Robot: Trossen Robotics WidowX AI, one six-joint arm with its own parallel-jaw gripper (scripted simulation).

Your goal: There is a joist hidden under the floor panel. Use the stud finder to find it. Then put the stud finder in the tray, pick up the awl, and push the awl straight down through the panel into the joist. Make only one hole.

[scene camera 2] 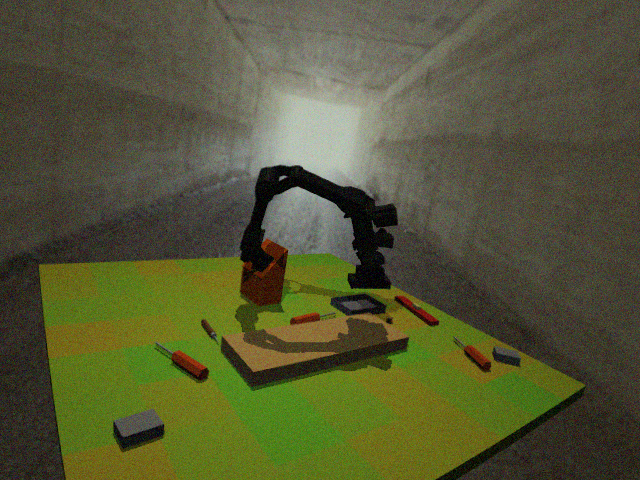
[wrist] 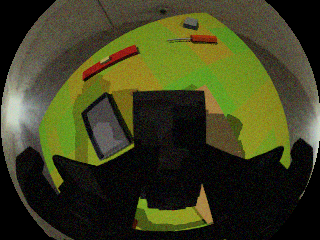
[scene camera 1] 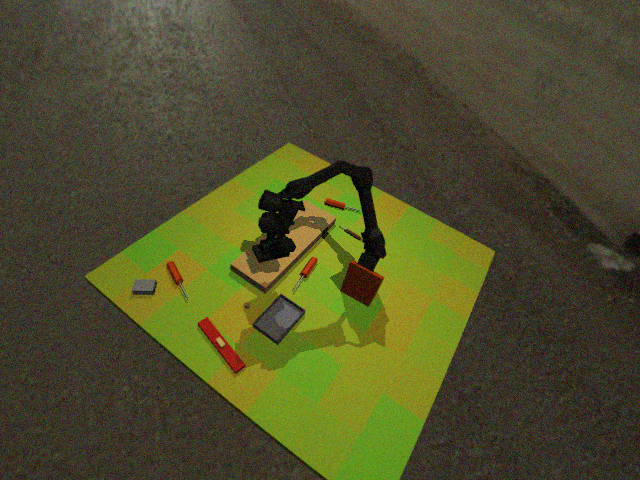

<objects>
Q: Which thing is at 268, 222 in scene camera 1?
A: The gripper.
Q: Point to a stud finder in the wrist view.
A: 171, 126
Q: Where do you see a red level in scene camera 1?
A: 231, 357
</objects>
